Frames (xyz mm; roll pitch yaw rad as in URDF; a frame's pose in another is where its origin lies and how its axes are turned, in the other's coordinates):
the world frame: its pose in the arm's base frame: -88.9 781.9 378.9 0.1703 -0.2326 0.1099
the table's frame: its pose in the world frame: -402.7 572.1 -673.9 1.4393 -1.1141 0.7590
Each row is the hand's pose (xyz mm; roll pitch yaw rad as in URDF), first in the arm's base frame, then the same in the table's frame.
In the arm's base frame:
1: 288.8 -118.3 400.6 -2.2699 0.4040 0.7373
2: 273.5 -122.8 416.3 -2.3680 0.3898 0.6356
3: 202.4 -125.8 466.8 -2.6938 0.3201 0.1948
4: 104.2 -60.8 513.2 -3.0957 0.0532 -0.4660
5: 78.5 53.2 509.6 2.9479 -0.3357 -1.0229
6: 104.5 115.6 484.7 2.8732 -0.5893 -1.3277
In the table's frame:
1: 470.3 624.3 1651.7 2.5050 0.0092 -1.8096
2: 483.8 641.0 1645.5 2.4460 -0.0855 -1.8031
3: 527.4 703.0 1602.2 2.2778 -0.5040 -1.8101
4: 575.6 738.5 1490.7 1.9287 -1.2015 -1.7160
5: 587.8 680.5 1389.9 -0.8505 -1.2306 0.7812
6: 575.1 615.9 1360.7 -1.1127 -0.8602 0.8375

